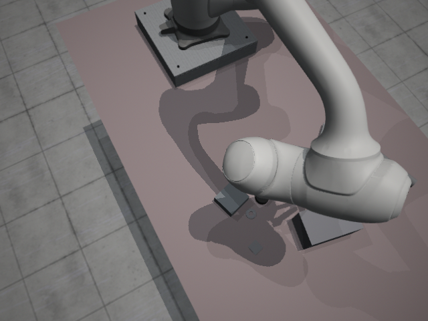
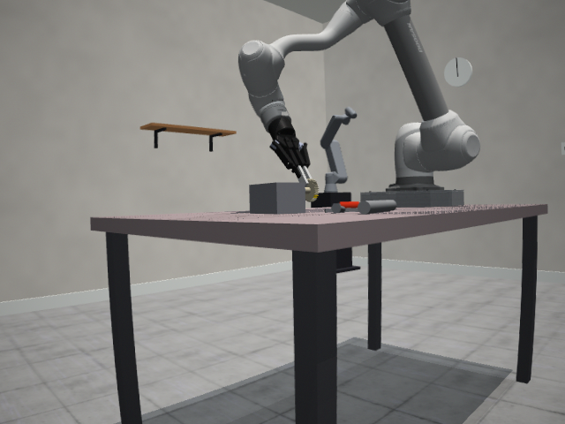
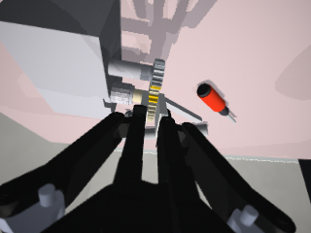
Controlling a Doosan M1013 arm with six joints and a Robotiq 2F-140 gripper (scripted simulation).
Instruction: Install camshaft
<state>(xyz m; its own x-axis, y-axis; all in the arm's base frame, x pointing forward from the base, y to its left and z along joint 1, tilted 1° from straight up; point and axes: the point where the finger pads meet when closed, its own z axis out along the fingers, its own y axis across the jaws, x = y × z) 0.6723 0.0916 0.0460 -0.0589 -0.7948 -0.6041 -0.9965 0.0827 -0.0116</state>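
Right now the small crank gear is 20 mm to the right of my hand and 40 mm below it. Round my hand: flat grey bar 50 mm behind, 140 mm to the left, 100 mm below; then red-handled screwdriver 130 mm behind, 110 mm to the left, 90 mm below; then black disc 40 mm behind, 130 mm to the right, 90 mm below.
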